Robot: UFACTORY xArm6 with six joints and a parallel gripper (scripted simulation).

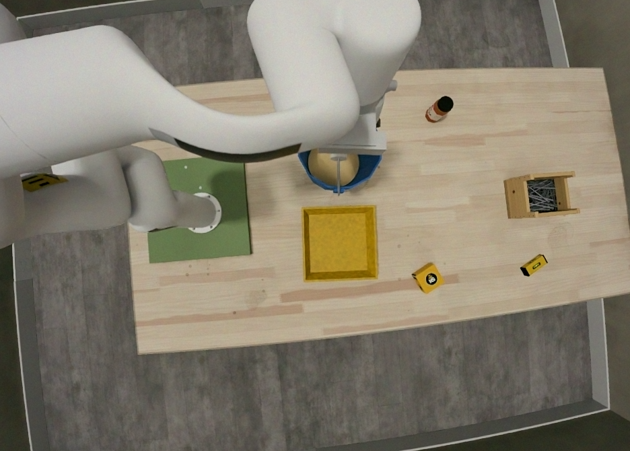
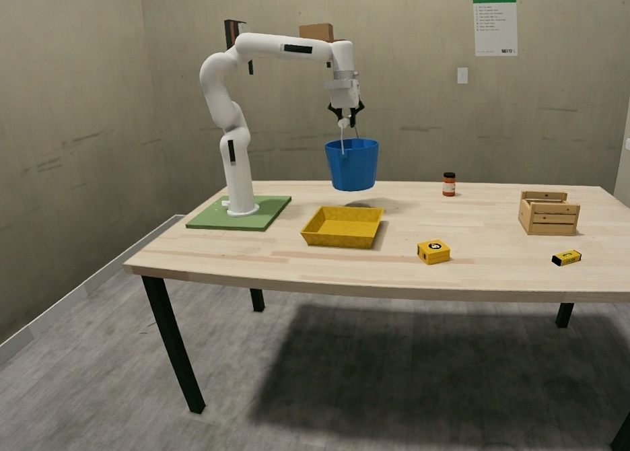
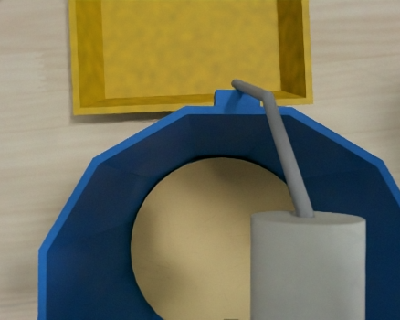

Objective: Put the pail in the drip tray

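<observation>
Right now my hand is 1 cm short of the blue pail and 10 cm above it. Also, from my hand: wire handle (3 cm below); yellow drip tray (1 cm ahead, 24 cm to the right, 31 cm below); small yellow level (68 cm ahead, 40 cm to the right, 32 cm below).
</observation>
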